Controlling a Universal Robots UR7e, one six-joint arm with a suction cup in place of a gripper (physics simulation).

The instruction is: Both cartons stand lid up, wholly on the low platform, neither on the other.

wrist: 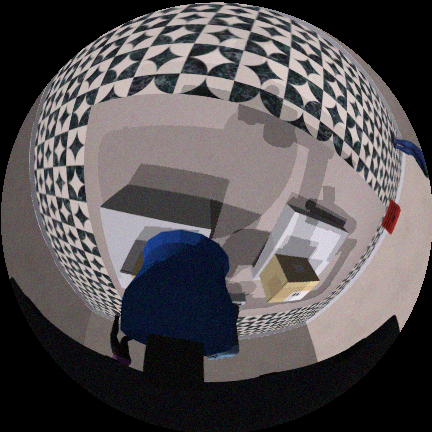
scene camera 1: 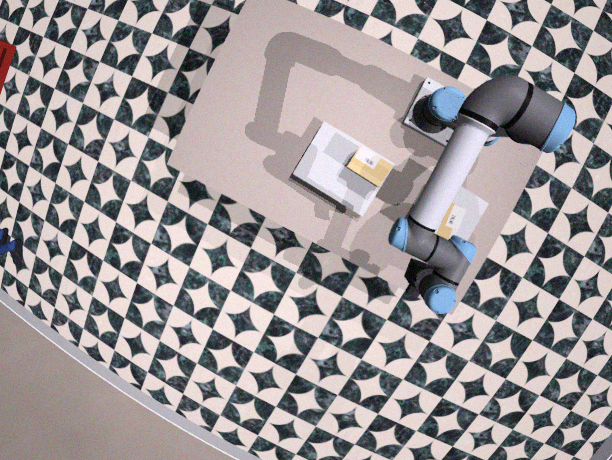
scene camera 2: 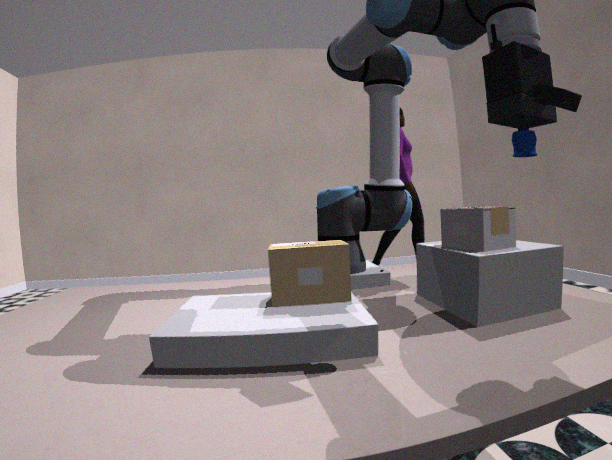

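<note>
A tan carton stands upright on the low white platform, near one end, with a white label on its top. A second carton, grey-sided with a tan patch, stands on the taller grey block; its top is tan with a white label. My blue suction cup is open, holds nothing and hangs well above the second carton's level. The wrist hides the cup in scene camera 1.
The arm's base stands behind the platform and block. A person in purple is partly hidden behind the arm. A red object lies far off to the side. The upper arm passes over part of the tall block in scene camera 1.
</note>
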